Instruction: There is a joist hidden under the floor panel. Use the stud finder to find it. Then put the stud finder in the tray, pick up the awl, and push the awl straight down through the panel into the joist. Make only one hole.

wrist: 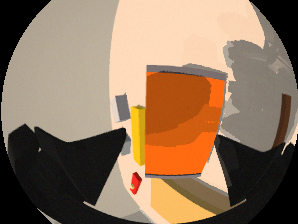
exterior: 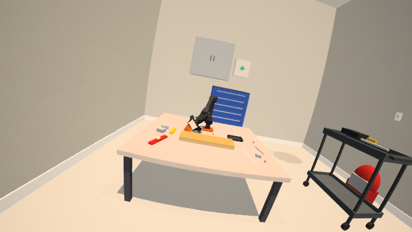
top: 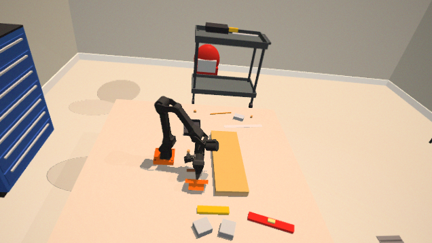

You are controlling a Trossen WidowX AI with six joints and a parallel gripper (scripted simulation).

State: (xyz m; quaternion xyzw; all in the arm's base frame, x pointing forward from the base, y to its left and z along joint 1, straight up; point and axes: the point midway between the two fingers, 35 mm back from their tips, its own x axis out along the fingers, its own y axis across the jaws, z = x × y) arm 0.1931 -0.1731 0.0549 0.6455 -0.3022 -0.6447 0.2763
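The stud finder is 20 mm behind my gripper tip, 30 mm to the right of it and 30 mm below it. From my gripper tip the other things lie so: red level 380 mm ahead, 210 mm to the right, 40 mm below; then yellow bar 90 mm ahead, 150 mm to the right, 50 mm below; then awl 10 mm ahead, 120 mm to the left, 50 mm below.
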